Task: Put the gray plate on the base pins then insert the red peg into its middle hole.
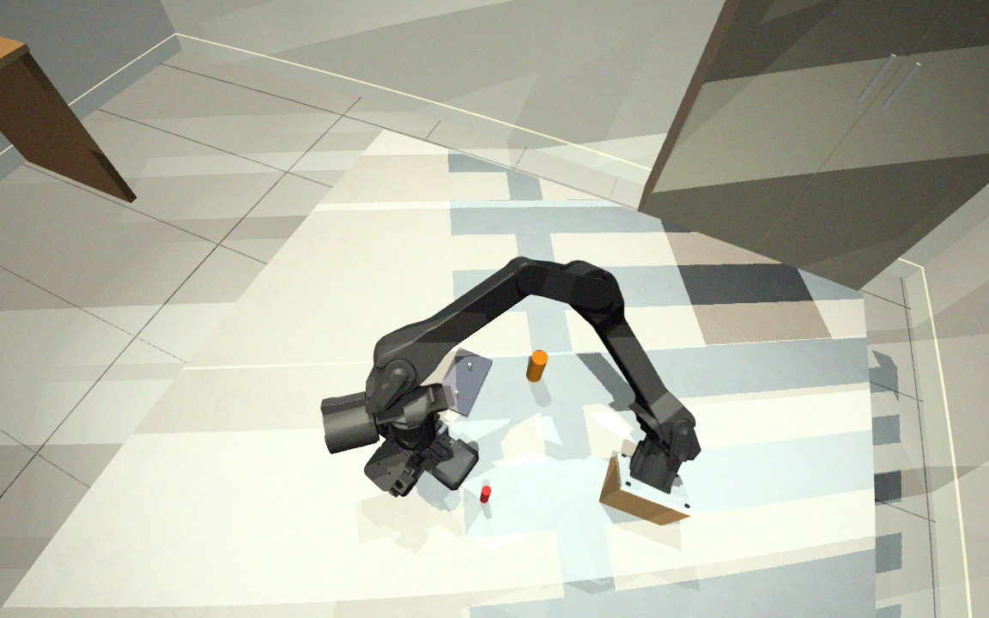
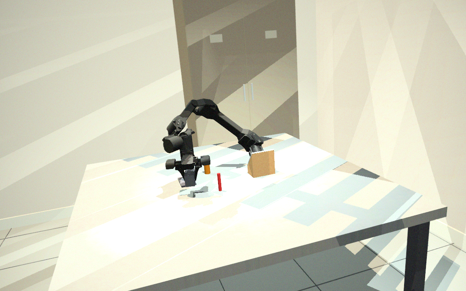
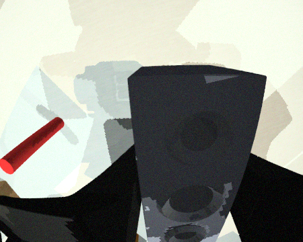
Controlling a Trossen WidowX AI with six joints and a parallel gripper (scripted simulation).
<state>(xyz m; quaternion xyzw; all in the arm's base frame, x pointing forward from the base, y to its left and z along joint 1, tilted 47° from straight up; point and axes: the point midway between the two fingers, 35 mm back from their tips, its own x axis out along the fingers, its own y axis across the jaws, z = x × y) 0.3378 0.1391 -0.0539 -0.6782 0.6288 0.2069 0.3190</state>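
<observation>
Now: gripper tip 16 cm to the left of the base, 5 cm above it and 1 cm short of it. Also, from my gripper tip: red peg (12 cm behind, 2 cm below, 1 cm to the left); then gray plate (3 cm above); then orange cylinder (24 cm to the right, 10 cm behind, 2 cm below).
</observation>
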